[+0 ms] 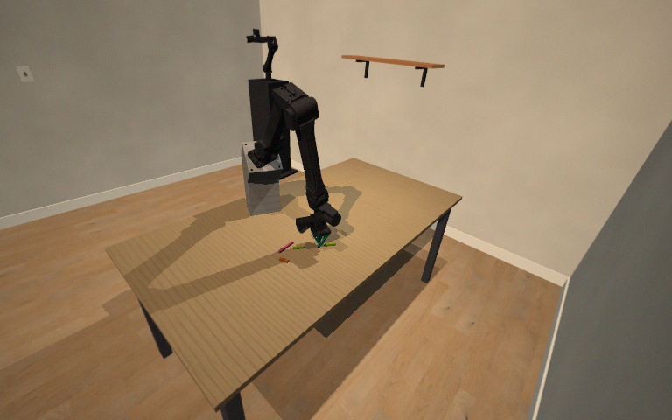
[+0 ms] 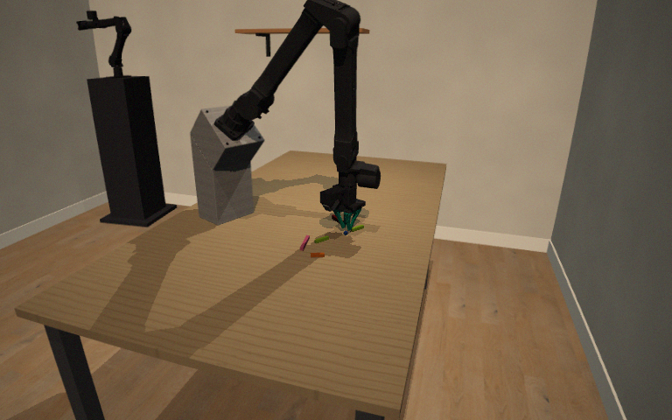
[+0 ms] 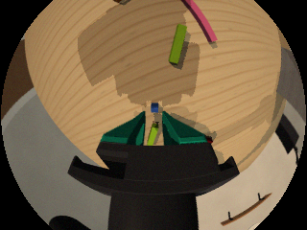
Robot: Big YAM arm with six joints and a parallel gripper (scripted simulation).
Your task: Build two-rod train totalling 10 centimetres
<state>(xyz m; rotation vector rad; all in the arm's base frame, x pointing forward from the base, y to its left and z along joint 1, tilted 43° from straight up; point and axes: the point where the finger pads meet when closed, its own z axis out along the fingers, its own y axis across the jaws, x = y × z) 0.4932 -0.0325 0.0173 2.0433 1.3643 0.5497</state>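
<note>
My hand is 20 mm above the blue rod. From my hand the other things lie so: pink rod (110 mm behind, 100 mm to the right, 20 mm below); orange rod (170 mm to the right, 60 mm behind, 20 mm below); red rod (110 mm to the left, 50 mm behind, 20 mm below).
</note>
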